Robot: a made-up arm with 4 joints.
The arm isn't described. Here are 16 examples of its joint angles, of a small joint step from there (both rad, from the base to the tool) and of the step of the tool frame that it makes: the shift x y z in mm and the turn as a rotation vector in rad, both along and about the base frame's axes.
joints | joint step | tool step
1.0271 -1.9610 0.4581 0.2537 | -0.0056 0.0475 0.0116 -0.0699 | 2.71 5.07 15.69 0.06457 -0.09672 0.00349
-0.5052 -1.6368 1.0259 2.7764 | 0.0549 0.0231 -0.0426 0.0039 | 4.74 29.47 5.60 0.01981 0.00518 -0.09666
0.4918 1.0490 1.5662 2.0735 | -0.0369 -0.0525 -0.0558 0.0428 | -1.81 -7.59 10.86 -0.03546 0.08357 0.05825
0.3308 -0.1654 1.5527 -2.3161 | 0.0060 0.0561 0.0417 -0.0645 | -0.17 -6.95 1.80 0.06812 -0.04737 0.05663
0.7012 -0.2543 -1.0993 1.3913 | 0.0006 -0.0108 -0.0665 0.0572 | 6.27 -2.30 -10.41 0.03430 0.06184 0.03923
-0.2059 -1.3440 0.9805 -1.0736 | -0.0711 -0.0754 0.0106 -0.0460 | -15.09 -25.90 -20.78 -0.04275 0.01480 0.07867
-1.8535 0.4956 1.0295 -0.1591 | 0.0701 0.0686 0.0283 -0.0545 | -2.96 -4.40 -9.91 0.00482 0.11585 -0.05135
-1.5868 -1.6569 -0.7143 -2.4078 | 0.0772 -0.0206 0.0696 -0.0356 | -7.41 20.54 -7.89 0.02436 -0.00417 -0.01096
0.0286 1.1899 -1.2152 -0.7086 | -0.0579 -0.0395 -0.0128 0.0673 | 15.36 6.03 8.83 -0.03700 -0.06051 0.08504
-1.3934 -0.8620 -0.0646 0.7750 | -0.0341 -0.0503 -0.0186 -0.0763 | -4.06 -9.51 -16.25 0.00867 0.01590 -0.01140
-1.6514 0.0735 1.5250 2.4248 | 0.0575 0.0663 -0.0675 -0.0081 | -1.88 4.81 15.81 -0.07127 0.06626 -0.04303
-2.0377 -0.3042 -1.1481 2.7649 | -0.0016 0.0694 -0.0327 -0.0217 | 16.65 12.07 9.57 -0.05768 0.04908 -0.02870
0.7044 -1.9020 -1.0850 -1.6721 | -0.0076 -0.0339 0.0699 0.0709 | -7.70 4.51 -9.29 0.02694 0.09900 0.06090
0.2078 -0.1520 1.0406 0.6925 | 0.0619 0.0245 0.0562 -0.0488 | 8.49 7.30 -6.06 0.04984 -0.05665 -0.02515
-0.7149 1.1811 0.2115 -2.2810 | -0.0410 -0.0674 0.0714 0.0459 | -5.86 9.54 13.79 -0.05751 -0.10361 -0.02865
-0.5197 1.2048 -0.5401 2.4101 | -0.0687 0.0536 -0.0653 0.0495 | 30.95 2.31 -17.42 0.03161 -0.00248 0.13567
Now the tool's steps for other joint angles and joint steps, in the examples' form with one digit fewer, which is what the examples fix.
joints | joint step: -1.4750 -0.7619 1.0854 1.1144 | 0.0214 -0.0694 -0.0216 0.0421
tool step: -17.9 8.9 -15.8 -0.0021 -0.1018 -0.0502
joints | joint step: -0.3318 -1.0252 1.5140 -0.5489 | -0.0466 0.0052 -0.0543 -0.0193
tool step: -8.8 -10.5 4.4 -0.0025 0.0465 0.0063
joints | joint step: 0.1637 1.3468 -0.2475 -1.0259 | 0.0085 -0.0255 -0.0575 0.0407
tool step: 5.9 2.8 7.8 -0.0583 -0.0024 0.0465
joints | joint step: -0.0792 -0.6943 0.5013 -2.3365 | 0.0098 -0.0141 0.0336 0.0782
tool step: 0.8 0.6 -5.9 -0.0871 -0.0489 0.0127
